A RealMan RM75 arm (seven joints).
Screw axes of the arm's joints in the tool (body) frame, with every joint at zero. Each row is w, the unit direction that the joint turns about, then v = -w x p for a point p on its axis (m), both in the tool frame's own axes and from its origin. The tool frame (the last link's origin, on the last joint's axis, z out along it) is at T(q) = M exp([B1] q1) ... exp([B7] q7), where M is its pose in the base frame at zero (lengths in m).
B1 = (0, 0, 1, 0, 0, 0)
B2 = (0, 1, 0, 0.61, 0, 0)
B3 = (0, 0, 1, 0, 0, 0)
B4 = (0, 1, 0, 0.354, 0, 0)
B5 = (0, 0, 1, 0, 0, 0)
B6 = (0, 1, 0, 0.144, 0, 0)
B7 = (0, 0, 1, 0, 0, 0)
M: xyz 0 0 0.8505 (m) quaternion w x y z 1 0 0 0
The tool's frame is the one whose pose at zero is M.
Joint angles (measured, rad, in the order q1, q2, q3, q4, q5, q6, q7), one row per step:
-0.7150, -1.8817, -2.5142, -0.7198, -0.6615, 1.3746, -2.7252
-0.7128, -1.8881, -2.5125, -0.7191, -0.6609, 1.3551, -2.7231
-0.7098, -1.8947, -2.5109, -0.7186, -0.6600, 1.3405, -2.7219
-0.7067, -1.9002, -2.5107, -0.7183, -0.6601, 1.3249, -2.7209
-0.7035, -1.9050, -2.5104, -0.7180, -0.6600, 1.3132, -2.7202
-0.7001, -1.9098, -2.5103, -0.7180, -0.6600, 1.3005, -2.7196
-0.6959, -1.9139, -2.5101, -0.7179, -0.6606, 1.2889, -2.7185
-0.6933, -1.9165, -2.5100, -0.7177, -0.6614, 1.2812, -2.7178
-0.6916, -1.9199, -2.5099, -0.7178, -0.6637, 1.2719, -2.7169
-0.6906, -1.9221, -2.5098, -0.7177, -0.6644, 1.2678, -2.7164
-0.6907, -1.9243, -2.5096, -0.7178, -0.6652, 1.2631, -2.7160
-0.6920, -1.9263, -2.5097, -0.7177, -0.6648, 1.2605, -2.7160
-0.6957, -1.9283, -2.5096, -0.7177, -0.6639, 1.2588, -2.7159
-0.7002, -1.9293, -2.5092, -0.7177, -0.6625, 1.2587, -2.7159
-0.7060, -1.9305, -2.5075, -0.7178, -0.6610, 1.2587, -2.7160
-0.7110, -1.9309, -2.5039, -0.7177, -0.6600, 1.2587, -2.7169
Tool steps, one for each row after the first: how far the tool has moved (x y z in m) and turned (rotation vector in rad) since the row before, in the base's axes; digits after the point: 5 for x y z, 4 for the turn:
-0.00135, 0.00083, -0.00215, 0.0112, 0.0055, 0.0011
-0.00139, -0.00001, -0.00251, 0.0069, 0.0032, 0.0025
-0.00150, 0.00027, -0.00170, 0.0101, 0.0028, 0.0029
-0.00142, -0.00017, -0.00163, 0.0069, 0.0018, 0.0032
-0.00152, -0.00009, -0.00146, 0.0082, 0.0021, 0.0034
-0.00179, -0.00038, -0.00121, 0.0077, 0.0020, 0.0036
-0.00109, -0.00018, -0.00077, 0.0053, 0.0010, 0.0023
-0.00051, 0.00030, -0.00096, 0.0070, 0.0000, 0.0008
-0.00029, -0.00005, -0.00081, 0.0024, -0.0003, 0.0006
0.00016, 0.00037, -0.00073, 0.0030, 0.0000, -0.0005
0.00056, 0.00044, -0.00081, 0.0009, -0.0002, -0.0010
0.00155, 0.00104, -0.00088, -0.0002, 0.0001, -0.0035
0.00180, 0.00117, -0.00054, -0.0014, 0.0007, -0.0043
0.00242, 0.00151, -0.00077, -0.0025, 0.0014, -0.0060
0.00213, 0.00132, -0.00063, -0.0031, 0.0023, -0.0052

